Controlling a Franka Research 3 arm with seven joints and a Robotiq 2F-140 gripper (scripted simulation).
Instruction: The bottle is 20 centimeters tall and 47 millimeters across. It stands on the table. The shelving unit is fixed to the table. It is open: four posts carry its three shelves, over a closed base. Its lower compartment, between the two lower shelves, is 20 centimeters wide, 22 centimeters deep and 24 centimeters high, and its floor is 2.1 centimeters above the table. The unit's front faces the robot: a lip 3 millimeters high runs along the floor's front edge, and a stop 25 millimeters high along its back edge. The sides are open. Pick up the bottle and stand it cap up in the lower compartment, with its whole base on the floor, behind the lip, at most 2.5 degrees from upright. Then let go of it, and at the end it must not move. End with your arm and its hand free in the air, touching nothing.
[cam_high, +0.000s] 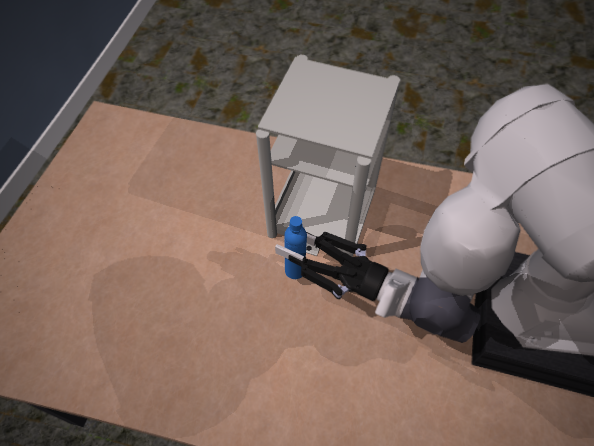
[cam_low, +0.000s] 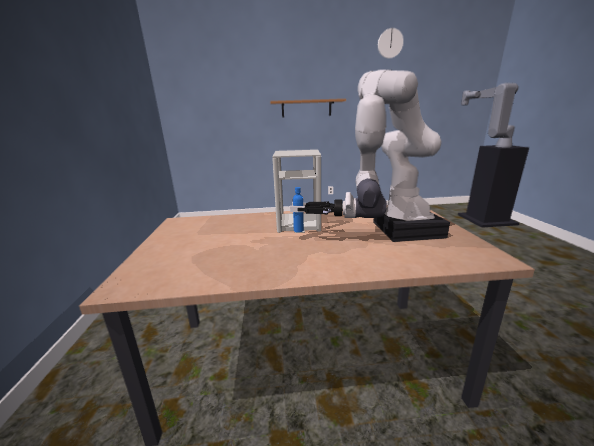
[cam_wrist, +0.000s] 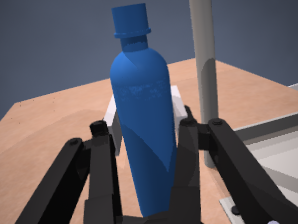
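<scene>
Right now my hand is 21 cm to the left of the grey shelving unit, 3 cm below it and 2 cm past it.
</scene>
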